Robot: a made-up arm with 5 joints.
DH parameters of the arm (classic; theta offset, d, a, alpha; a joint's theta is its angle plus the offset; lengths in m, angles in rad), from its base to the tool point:
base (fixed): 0.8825 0 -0.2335 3.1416
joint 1: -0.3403 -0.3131 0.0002 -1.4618
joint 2: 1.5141 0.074 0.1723 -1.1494
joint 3: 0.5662 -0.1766 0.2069 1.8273
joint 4: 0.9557 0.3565 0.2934 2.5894
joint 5: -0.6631 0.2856 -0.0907 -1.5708
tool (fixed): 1.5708 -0.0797 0 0
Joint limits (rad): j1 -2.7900..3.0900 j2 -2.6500..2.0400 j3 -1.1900..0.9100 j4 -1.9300..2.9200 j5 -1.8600..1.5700
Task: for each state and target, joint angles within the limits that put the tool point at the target. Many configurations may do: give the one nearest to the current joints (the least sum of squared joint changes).
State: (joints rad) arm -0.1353 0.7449 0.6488 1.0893 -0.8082
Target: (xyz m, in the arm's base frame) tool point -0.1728 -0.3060 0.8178
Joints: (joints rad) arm -0.1308 0.0927 0.5011 1.1040 -0.6991
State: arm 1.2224 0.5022 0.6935 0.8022 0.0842
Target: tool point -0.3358 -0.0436 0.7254
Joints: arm 1.2952 0.3347 0.6279 0.7061 0.0248
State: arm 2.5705 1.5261 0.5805 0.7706 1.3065
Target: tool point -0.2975 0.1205 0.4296
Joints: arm 2.4723 1.0423 0.4996 1.0443 1.2321
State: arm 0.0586 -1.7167 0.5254 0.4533 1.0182
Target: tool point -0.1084 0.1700 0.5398
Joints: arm 0.0692 -1.2935 0.6739 0.4831 1.1246
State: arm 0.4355 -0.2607 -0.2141 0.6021 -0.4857
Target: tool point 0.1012 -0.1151 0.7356
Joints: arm 0.3527 -0.3911 -0.0806 1.0912 -0.0911
